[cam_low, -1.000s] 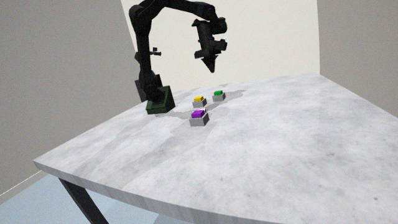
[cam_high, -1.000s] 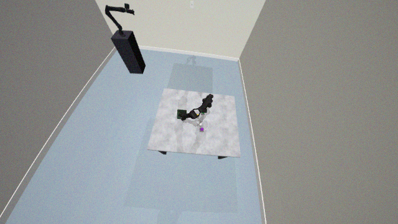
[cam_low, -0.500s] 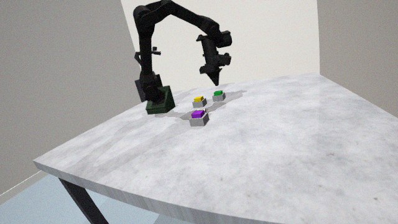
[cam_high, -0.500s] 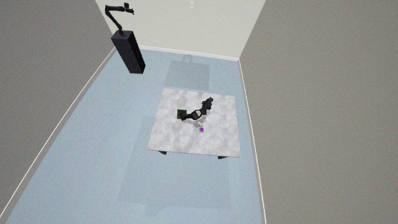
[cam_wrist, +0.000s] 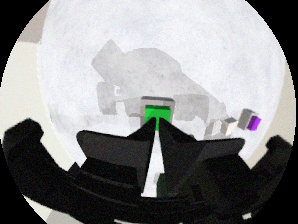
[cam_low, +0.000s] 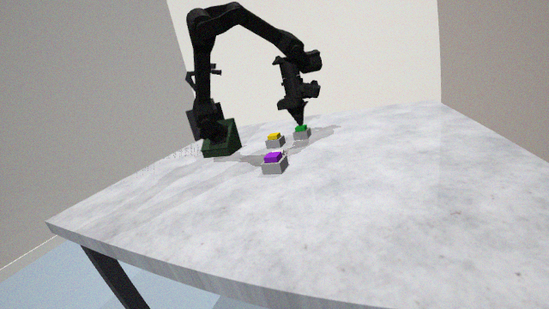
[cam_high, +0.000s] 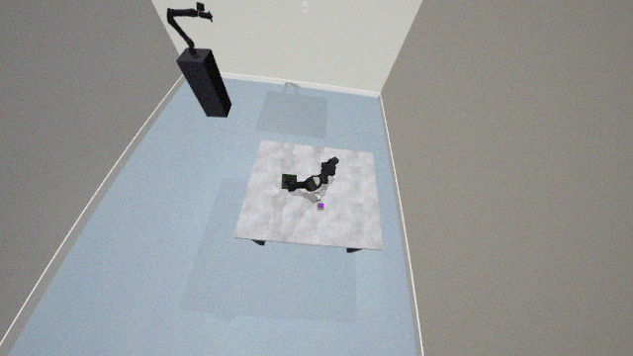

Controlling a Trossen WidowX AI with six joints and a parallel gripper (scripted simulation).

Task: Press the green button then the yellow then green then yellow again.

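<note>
Now: the yellow button 8 cm behind my gripper tip, 6 cm to the right of it and 1 cm below it. From my gripper tip the other things lie so: green button: 1 cm below; purple button: 2 cm behind, 24 cm to the right, 1 cm below.
</note>
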